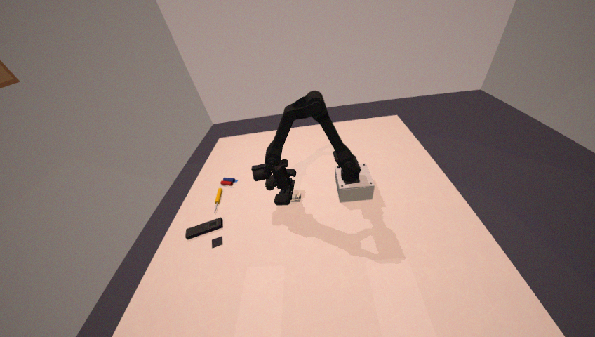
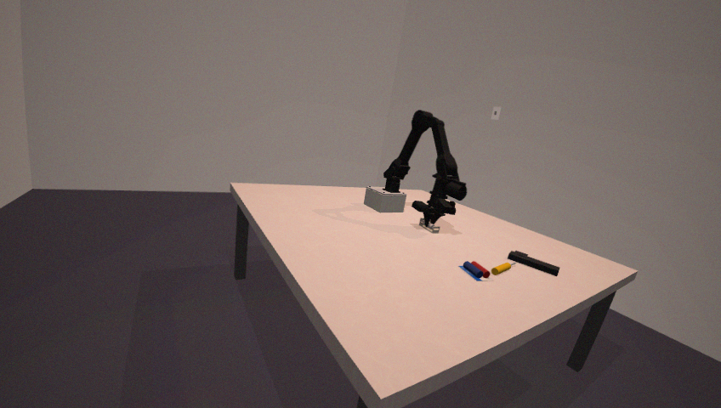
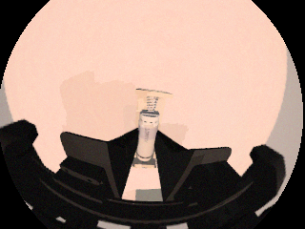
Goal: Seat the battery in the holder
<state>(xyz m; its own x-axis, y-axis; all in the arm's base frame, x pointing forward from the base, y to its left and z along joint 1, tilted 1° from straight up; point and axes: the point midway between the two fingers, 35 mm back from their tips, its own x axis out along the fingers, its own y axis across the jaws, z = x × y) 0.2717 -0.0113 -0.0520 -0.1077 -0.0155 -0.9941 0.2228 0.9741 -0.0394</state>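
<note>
The grey battery is 1 cm above my gripper tip. Also, from my gripper tip: yellow screwdriver: 37 cm ahead, 4 cm to the right; black remote: 39 cm ahead, 11 cm to the left, 1 cm above; black remote cover: 32 cm ahead, 17 cm to the left, 1 cm below.
</note>
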